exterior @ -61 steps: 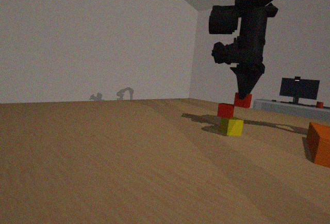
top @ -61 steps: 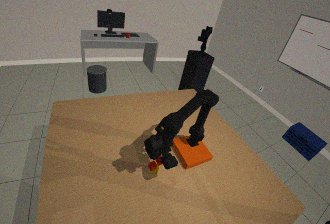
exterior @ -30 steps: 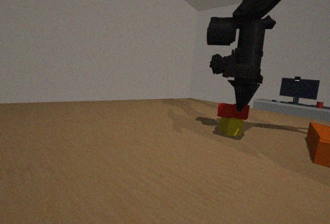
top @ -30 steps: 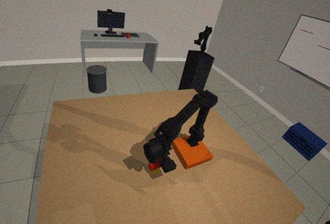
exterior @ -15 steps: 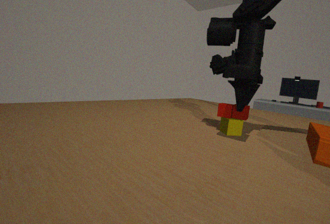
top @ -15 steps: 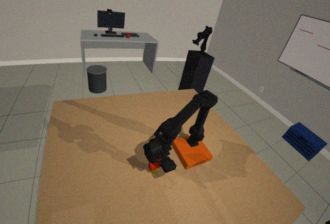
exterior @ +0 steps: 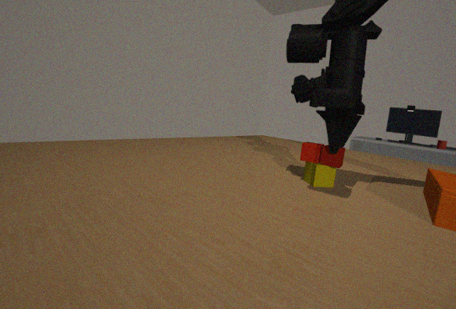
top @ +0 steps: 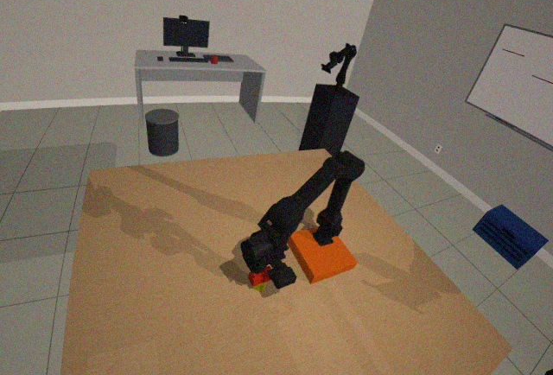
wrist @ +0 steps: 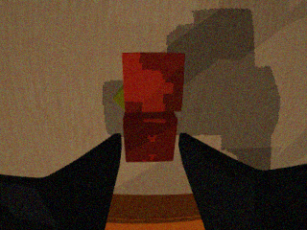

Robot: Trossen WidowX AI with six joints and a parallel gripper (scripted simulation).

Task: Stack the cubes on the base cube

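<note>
Right now my gripper tip is 1 cm above the red cube. Also, from my gripper tip: yellow base cube: 2 cm ahead, 4 cm below.
</note>
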